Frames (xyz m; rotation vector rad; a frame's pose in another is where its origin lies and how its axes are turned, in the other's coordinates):
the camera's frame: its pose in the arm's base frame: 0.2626 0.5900 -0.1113 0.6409 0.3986 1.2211
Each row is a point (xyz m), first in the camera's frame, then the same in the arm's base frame.
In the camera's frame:
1: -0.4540 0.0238 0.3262
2: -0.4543 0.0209 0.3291
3: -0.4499 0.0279 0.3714
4: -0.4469 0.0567 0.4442
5: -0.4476 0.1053 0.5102
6: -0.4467 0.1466 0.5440
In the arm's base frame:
1: 0.3025 0.0858 0.1280
2: 0.3063 0.0842 0.1283
3: 0.3280 0.0798 0.1653
4: 0.3517 0.0711 0.2395
5: 0.3556 0.0645 0.3211
6: 0.3459 0.0656 0.3736

